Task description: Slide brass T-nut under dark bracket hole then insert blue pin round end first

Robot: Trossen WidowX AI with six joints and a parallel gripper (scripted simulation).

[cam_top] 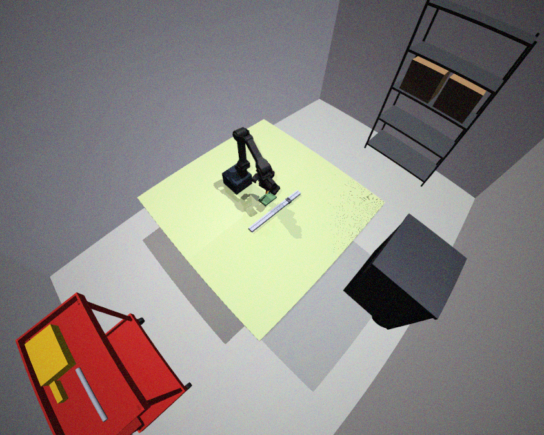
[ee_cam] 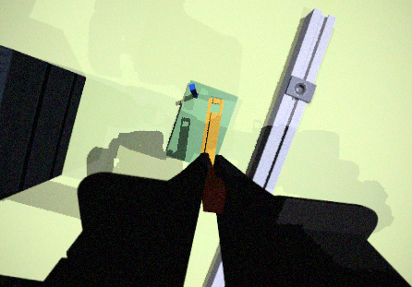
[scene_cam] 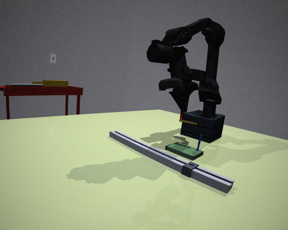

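Now: the blue pin 20 mm behind my gripper tip, 60 mm to the left of it and 110 mm below it. From my gripper tip the other things lie so: green tray: 10 mm behind, 40 mm to the left, 120 mm below; then brass T-nut: 20 mm to the left.
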